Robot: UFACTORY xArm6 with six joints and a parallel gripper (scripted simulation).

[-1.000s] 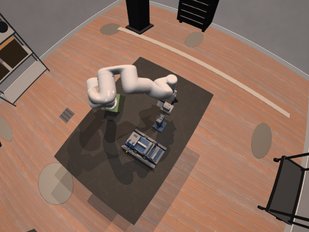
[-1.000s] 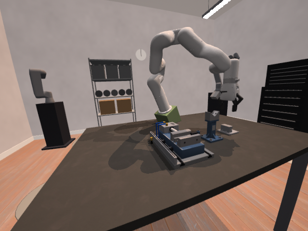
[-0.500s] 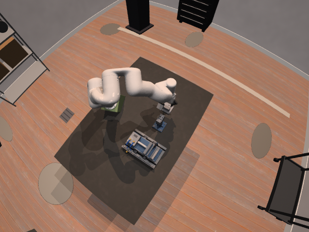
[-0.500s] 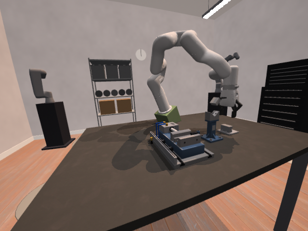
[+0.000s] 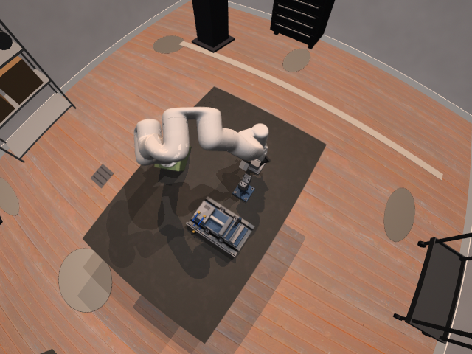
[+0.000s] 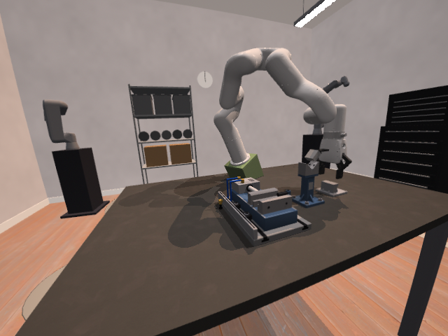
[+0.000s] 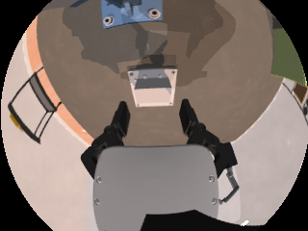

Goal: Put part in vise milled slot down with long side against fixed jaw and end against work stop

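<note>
Now: hand 1 cm to the right of the part and 6 cm above it. Round my hand: air cylinder: 1 cm behind, 39 cm to the right, 1 cm below; grey rail: 10 cm ahead, 47 cm to the right, 5 cm below.
</note>
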